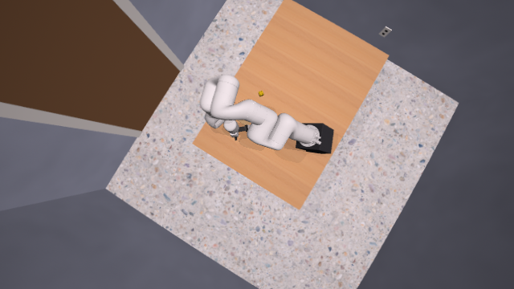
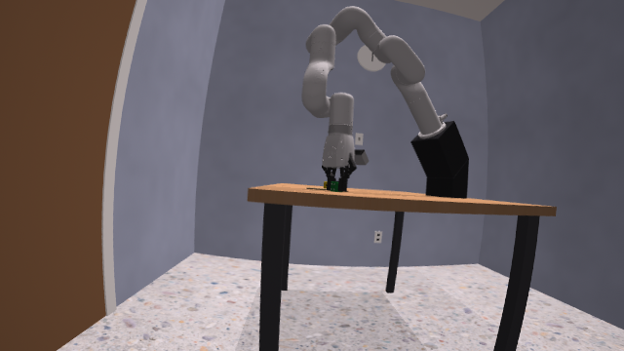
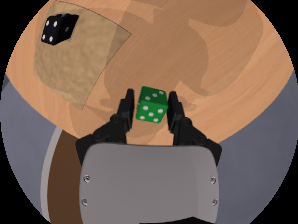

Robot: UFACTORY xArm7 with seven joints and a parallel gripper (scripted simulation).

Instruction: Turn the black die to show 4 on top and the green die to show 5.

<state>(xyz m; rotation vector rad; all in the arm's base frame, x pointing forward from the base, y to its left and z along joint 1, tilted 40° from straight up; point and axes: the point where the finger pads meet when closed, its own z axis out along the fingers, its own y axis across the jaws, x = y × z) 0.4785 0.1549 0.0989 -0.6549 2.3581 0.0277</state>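
Now: the green die 10 mm below my hand. Also, from my hand: yellow die: 320 mm to the right, 10 mm below, 10 mm behind; black die: 140 mm to the right, 30 mm behind; tan mat: 140 mm to the right, 20 mm below, 10 mm ahead.
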